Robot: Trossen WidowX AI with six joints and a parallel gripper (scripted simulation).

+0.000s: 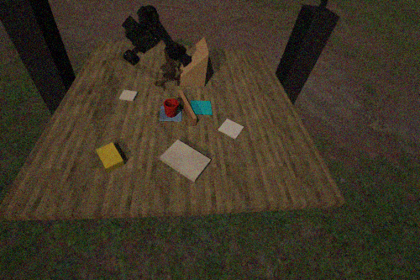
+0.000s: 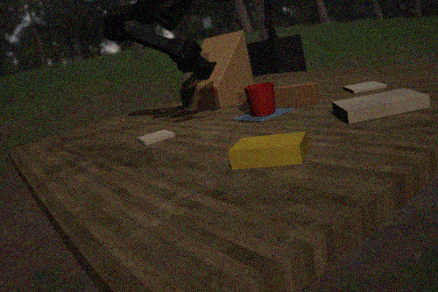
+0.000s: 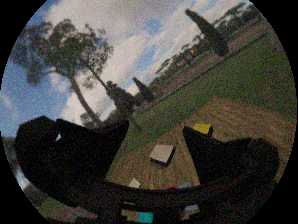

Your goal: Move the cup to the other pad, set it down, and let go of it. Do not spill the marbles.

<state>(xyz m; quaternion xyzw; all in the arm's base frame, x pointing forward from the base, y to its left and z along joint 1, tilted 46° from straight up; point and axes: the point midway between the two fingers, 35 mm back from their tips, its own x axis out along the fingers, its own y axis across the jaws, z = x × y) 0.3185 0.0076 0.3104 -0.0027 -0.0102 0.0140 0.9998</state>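
Now: gripper tip 20 mm past the red cup, 120 mm to the right of it and 290 mm above it. From my gripper tip the other things lie so: teal pad 70 mm behind, 290 mm to the left, 340 mm below; then blue pad 20 mm behind, 120 mm to the left, 340 mm below; then wooden block 40 mm behind, 200 mm to the left, 320 mm below.
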